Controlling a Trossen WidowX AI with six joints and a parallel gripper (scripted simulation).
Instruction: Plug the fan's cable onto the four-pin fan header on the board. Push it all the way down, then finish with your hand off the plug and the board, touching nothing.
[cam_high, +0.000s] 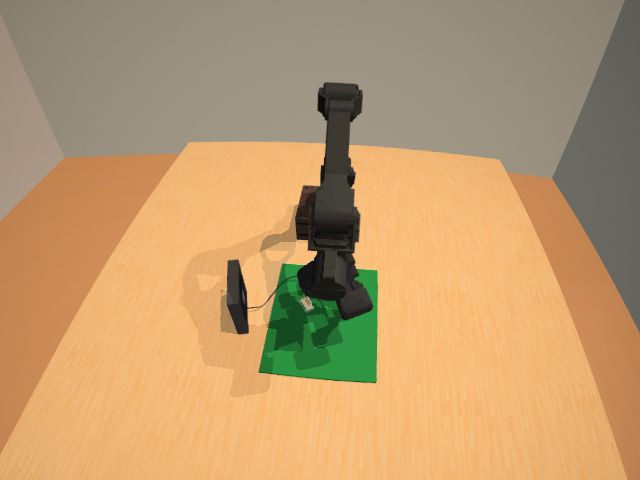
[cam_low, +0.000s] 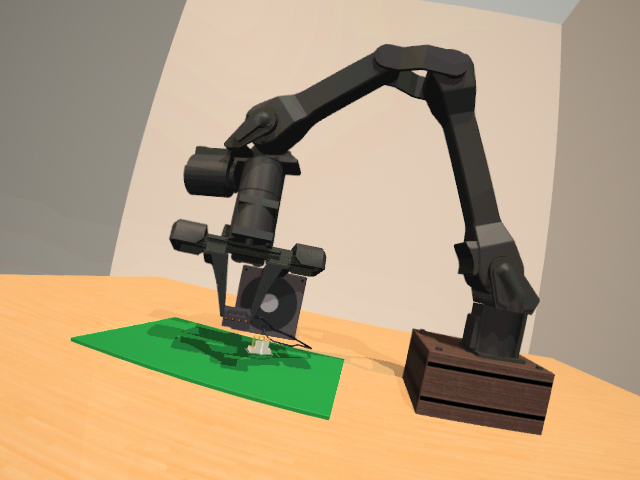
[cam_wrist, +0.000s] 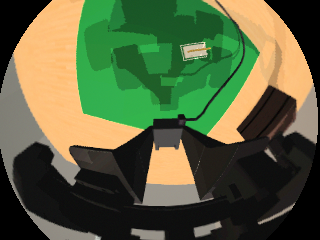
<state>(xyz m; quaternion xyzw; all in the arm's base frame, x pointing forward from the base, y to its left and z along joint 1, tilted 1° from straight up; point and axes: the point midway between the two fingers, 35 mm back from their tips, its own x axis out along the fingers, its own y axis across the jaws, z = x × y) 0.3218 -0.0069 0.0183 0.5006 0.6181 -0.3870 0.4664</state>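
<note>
The green board is 80 mm below my gripper tip, 60 mm to the right of it and 10 mm ahead of it. From my gripper tip the other things lie so: dark plug: 10 mm to the left; black fan: 230 mm to the right, 20 mm behind.
</note>
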